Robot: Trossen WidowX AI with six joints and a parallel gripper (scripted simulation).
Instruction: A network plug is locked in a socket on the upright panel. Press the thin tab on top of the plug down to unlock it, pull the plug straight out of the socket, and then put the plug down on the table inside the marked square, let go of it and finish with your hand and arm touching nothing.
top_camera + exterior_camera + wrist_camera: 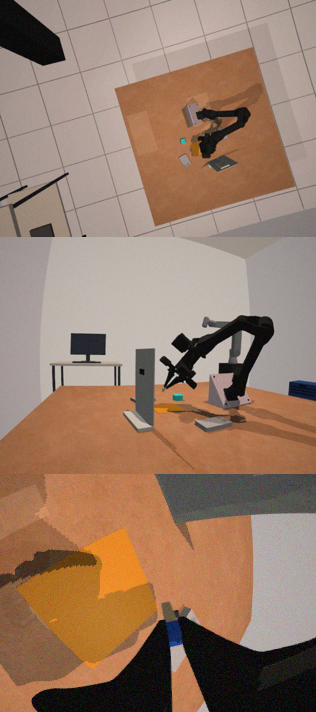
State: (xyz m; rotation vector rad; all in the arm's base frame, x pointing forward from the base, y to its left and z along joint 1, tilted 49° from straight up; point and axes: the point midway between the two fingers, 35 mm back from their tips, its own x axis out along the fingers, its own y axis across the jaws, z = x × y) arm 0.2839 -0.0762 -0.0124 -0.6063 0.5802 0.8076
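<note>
Right now my gripper tip is 90 mm above the orange marked square and 10 mm past it. The rest, counted from my gripper tip: cyan cube (120 mm to the right, 110 mm behind, 80 mm below); upright grey panel (130 mm ahead, 120 mm to the left, 20 mm above); network plug (right at my gripper tip).
</note>
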